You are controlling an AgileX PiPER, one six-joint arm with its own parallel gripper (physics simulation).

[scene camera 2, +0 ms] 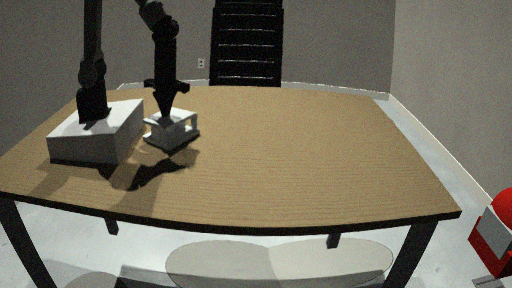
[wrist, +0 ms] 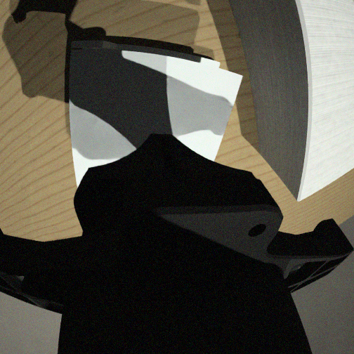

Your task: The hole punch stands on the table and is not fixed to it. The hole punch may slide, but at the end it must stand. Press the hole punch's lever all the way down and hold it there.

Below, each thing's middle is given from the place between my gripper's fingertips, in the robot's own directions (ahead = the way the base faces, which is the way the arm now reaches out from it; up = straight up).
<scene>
The flat lever (wrist: 117, 98) lies 10 mm ahead of my hand, 10 mm to the right of it and 10 mm below it. From my hand the other things lie so: hole punch (scene camera 2: 168, 139) (10 mm ahead, 10 mm to the right, 30 mm below).
</scene>
